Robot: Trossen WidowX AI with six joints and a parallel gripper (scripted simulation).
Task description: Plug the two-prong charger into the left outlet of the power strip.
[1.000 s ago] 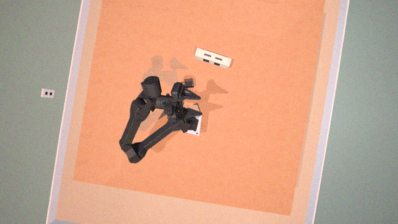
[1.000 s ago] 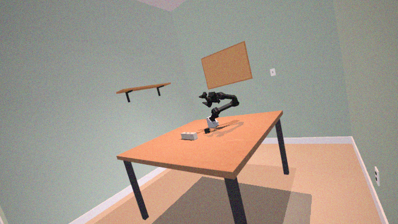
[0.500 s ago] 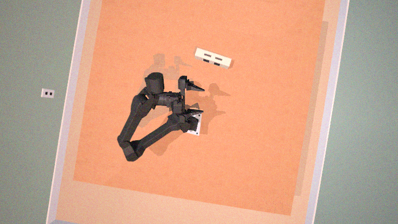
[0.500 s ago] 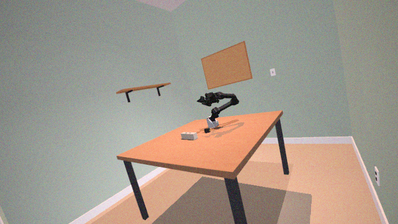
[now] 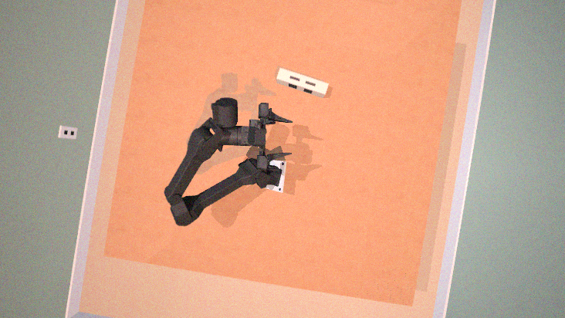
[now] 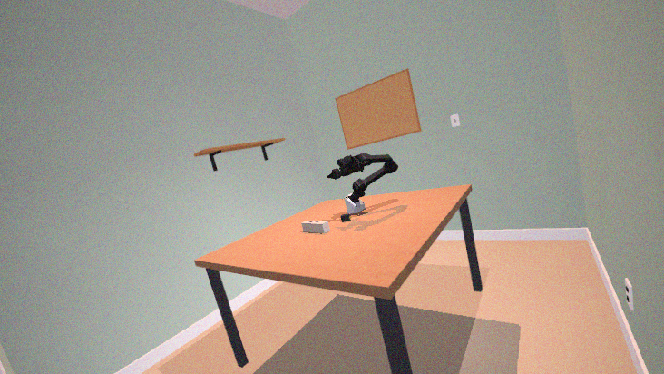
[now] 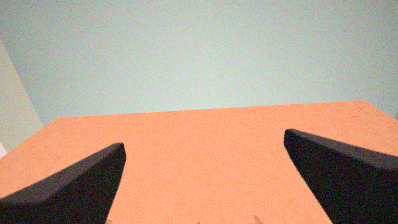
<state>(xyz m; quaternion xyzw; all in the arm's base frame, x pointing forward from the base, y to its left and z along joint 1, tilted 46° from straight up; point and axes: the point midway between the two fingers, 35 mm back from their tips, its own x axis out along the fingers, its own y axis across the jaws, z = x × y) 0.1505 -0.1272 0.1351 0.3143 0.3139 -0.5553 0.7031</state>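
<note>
My gripper tip is now 260 mm above the black two-prong charger, 120 mm to the right of it and 70 mm short of it.
</note>
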